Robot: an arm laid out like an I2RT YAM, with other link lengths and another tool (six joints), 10 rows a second.
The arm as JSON. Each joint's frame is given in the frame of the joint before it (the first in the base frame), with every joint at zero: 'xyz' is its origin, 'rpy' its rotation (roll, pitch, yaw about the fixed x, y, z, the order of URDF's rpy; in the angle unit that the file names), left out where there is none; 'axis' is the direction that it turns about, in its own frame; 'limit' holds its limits. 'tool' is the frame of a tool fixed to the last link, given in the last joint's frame.
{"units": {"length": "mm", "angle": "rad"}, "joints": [
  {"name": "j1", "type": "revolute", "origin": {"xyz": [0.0, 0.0, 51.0]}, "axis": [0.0, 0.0, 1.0], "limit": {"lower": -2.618, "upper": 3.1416}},
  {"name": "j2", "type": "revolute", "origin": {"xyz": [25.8, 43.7, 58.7], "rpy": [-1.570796, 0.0, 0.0]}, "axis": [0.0, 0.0, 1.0], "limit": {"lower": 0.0, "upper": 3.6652}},
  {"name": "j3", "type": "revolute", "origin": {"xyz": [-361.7, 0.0, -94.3], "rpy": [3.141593, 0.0, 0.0]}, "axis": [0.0, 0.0, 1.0], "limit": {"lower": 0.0, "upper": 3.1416}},
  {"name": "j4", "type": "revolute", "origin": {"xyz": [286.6, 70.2, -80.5]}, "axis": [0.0, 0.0, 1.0], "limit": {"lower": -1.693, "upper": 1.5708}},
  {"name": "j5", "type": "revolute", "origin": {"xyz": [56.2, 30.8, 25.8], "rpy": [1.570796, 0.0, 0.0]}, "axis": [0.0, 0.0, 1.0], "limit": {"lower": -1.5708, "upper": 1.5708}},
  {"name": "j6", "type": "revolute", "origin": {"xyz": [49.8, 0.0, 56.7], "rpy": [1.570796, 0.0, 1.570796]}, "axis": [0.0, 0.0, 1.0], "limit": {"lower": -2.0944, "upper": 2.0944}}
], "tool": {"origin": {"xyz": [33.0, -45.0, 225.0], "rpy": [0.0, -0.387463, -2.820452]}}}
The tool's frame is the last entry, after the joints.
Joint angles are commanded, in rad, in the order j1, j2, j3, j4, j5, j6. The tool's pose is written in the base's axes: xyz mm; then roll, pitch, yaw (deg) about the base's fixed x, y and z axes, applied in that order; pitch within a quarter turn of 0, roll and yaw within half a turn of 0. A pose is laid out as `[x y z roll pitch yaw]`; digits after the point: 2 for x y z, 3 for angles.
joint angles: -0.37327 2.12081 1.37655 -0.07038 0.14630 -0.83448
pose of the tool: [661.69 -285.88 55.44 132.737 42.024 68.121]
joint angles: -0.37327 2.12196 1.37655 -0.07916 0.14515 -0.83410
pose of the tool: [659.95 -284.88 52.46 133.499 41.963 68.660]
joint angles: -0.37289 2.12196 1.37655 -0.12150 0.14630 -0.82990
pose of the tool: [650.88 -281.62 42.37 136.708 41.813 70.603]
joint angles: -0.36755 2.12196 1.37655 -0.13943 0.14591 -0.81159
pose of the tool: [648.19 -277.48 38.42 137.843 41.101 70.877]
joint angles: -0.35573 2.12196 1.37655 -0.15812 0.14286 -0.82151
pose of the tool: [647.74 -266.97 33.94 139.386 41.262 73.119]
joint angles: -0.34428 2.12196 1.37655 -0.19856 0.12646 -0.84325
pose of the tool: [643.46 -250.89 24.36 142.670 41.025 77.487]
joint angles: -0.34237 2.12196 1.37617 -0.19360 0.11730 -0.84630
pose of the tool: [645.96 -247.54 25.06 142.299 40.736 77.803]
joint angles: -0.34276 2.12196 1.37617 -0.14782 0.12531 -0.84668
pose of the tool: [655.58 -253.57 35.43 138.898 41.393 75.284]
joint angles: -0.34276 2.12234 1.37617 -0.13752 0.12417 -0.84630
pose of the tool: [657.98 -254.12 37.54 138.132 41.376 74.802]
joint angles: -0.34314 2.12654 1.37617 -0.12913 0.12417 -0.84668
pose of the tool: [659.47 -254.92 36.62 137.818 41.407 74.589]
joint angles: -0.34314 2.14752 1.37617 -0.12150 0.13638 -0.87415
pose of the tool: [658.68 -256.61 23.95 139.304 42.843 76.353]
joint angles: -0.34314 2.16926 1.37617 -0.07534 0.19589 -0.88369
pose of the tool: [660.67 -274.05 21.07 137.814 45.912 73.555]
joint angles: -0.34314 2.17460 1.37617 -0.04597 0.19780 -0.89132
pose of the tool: [666.47 -276.25 24.24 135.978 46.335 72.483]
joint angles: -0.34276 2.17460 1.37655 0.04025 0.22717 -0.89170
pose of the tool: [680.71 -289.49 46.75 128.688 47.466 66.021]
